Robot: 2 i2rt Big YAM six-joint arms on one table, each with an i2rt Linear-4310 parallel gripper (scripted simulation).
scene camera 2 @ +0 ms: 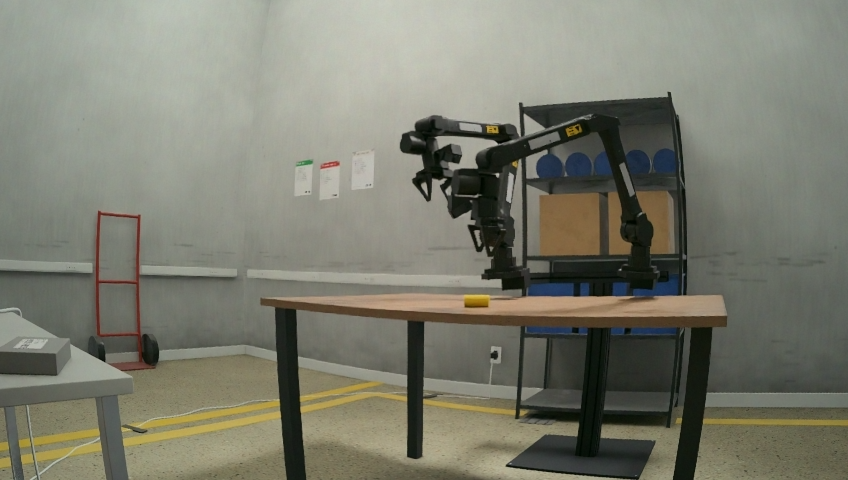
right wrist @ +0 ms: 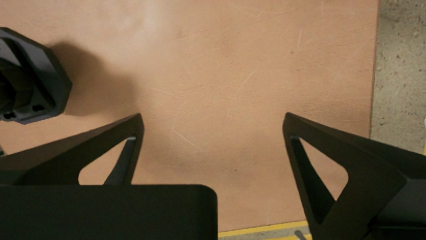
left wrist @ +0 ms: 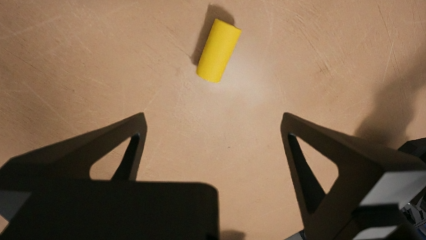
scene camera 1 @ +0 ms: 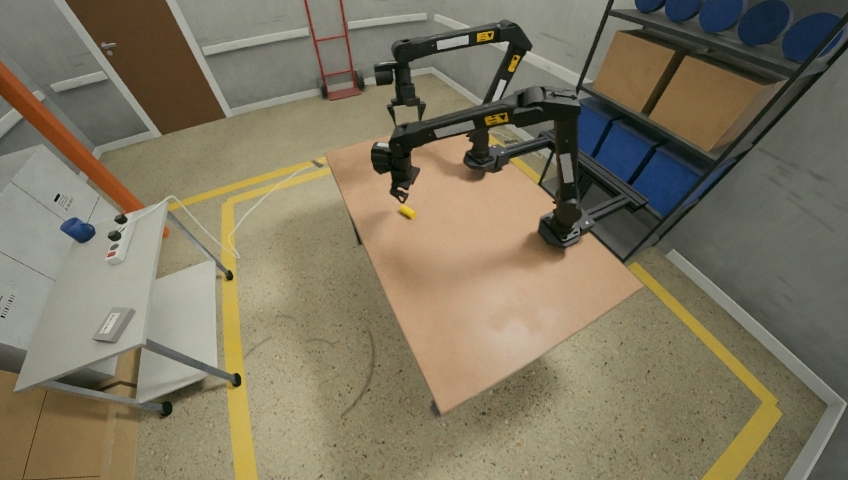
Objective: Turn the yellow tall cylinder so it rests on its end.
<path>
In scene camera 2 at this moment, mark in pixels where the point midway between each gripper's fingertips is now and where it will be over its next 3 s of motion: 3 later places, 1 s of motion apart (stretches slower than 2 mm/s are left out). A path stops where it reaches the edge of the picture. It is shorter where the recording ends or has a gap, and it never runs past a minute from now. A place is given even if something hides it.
My left gripper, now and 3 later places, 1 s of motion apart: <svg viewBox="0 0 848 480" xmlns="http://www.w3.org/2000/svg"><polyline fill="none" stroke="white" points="484,254 479,253 478,252 477,277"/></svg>
My right gripper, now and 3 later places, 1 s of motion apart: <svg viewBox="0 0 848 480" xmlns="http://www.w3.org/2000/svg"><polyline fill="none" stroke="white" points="440,202 401,202 352,180 368,156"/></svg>
</path>
